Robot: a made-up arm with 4 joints.
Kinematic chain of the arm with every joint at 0, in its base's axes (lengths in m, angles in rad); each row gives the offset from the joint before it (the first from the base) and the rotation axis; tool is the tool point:
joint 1: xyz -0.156 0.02 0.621 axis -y
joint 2: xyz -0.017 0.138 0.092 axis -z
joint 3: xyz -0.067 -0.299 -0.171 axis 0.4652 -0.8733 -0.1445
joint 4: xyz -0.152 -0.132 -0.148 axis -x
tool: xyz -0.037 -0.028 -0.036
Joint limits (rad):
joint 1: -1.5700..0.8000
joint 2: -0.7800..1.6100
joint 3: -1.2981..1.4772
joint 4: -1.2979..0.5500
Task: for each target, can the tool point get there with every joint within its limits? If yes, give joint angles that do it. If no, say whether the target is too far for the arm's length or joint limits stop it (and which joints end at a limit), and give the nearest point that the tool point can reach.
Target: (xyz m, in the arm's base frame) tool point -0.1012 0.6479 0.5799
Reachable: no: joint limits stop it (at a limit: joint 1, joint 2, joint 4) | nearest point -0.3622 0.4749 0.1928 | short by 0.498 m
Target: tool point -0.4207 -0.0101 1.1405
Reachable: yes | joints -1.2148 0.7577 -0.7116 -0.0775
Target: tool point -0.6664 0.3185 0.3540
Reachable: yes | joints -0.0427 1.4089 0.1362 0.1879
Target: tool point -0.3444 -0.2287 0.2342
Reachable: yes | joints 0.4444 0.1483 -0.0188 -0.7384
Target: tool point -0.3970 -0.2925 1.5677
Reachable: no: too far | nearest point -0.2963 -0.0952 1.1605 | short by 0.464 m
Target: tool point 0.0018 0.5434 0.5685
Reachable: no: joint limits stop it (at a limit: joint 1, joint 2, joint 4) | nearest point -0.2072 0.3938 0.1317 | short by 0.507 m
